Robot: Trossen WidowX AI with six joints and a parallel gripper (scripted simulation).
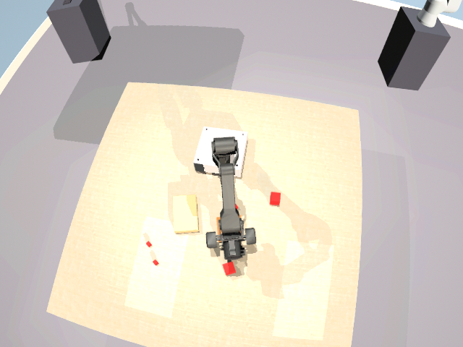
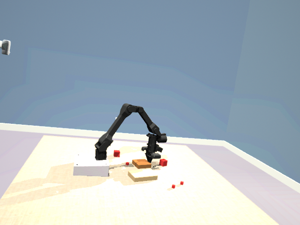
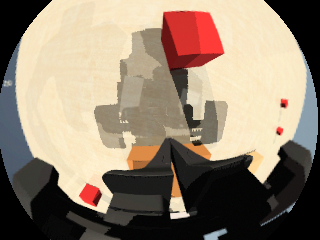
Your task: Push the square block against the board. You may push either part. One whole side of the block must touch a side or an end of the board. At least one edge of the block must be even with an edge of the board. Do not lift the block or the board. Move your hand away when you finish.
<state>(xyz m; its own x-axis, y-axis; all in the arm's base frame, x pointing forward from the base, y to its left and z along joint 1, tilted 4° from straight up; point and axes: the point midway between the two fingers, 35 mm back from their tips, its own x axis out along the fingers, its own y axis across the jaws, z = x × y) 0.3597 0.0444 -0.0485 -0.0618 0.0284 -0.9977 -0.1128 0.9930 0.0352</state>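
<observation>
Now: the square block 6 cm behind my gripper tip and 1 cm to the right of it. Round my gripper tip: pale cream board: 19 cm to the right, 12 cm behind.
</observation>
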